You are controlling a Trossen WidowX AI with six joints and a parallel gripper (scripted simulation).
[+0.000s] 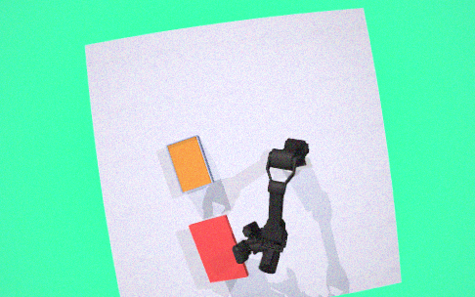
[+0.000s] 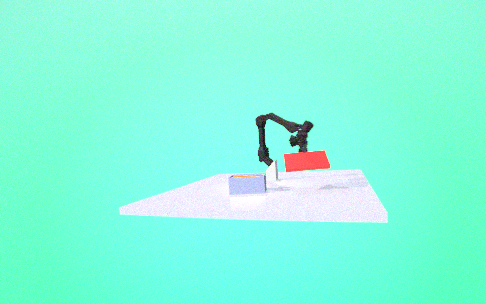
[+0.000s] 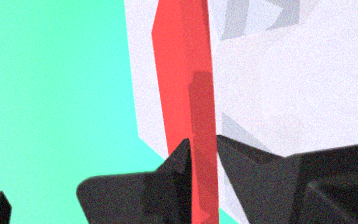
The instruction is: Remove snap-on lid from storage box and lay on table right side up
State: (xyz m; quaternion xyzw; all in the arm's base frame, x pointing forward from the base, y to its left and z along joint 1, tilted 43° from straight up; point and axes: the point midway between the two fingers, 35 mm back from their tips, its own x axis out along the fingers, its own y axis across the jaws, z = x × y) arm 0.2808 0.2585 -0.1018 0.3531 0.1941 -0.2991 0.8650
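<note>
Now: the lid 7 cm ahead of my gripper tip, 3 cm below it and 1 cm to the left of it. Also, from my gripper tip: storage box (34 cm to the right, 15 cm below, 12 cm ahead).
</note>
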